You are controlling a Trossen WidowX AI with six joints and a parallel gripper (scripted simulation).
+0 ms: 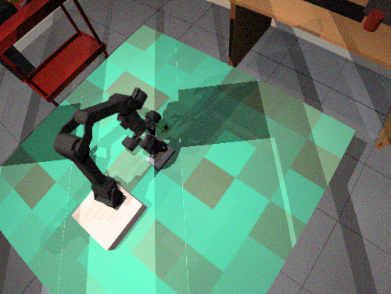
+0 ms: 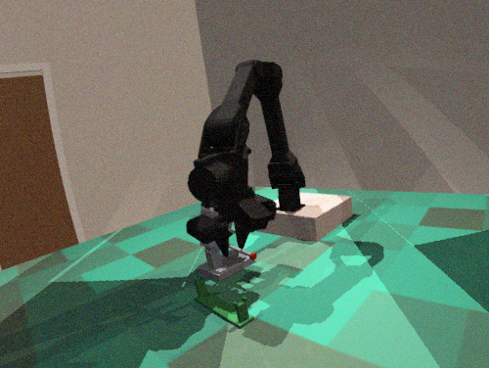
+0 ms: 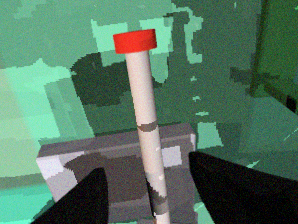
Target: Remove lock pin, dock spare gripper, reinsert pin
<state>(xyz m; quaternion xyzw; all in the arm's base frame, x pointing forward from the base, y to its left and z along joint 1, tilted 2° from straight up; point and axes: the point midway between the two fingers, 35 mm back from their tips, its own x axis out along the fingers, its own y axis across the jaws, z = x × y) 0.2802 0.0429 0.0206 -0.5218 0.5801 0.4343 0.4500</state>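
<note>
The grey mount lies 50 mm to the right of my gripper tip, 10 mm below it and 10 mm behind it. The rest, counted from my gripper tip: spare gripper: 60 mm to the right, 60 mm above, 20 mm behind; then green pin rest: 110 mm ahead, 60 mm to the left, 30 mm below.
</note>
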